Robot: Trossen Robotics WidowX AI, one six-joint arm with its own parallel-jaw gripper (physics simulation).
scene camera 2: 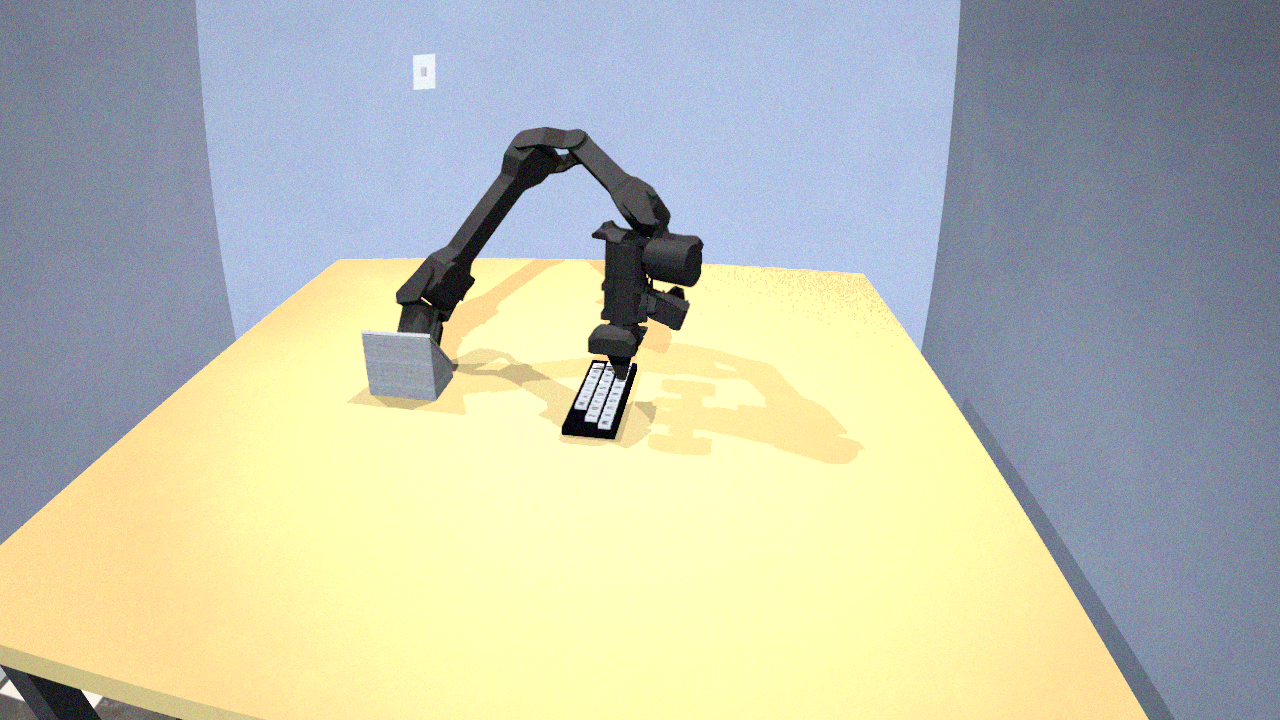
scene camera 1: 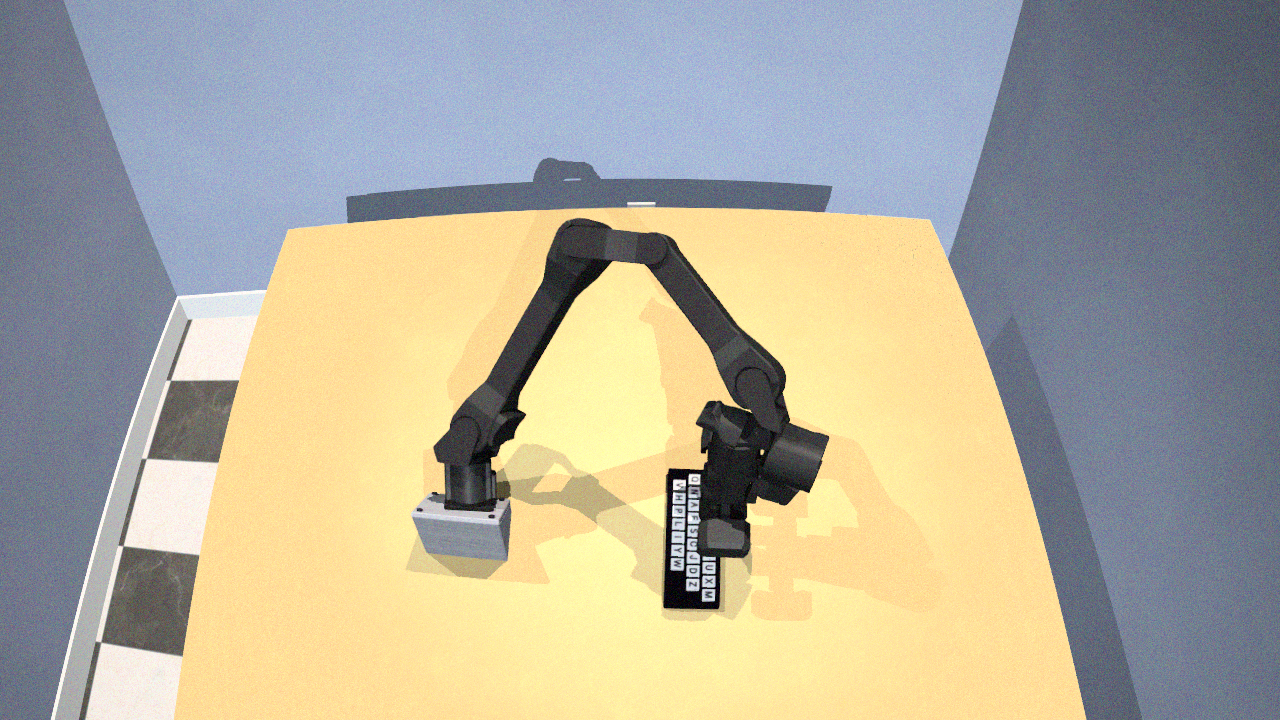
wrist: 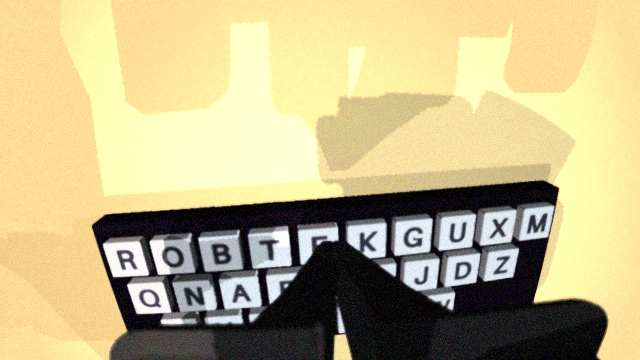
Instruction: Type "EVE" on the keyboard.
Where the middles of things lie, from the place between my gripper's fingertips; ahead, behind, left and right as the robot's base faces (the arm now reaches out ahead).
Scene:
My gripper is now 2 cm above the key (wrist: pixel 310 236) and 1 cm past it.

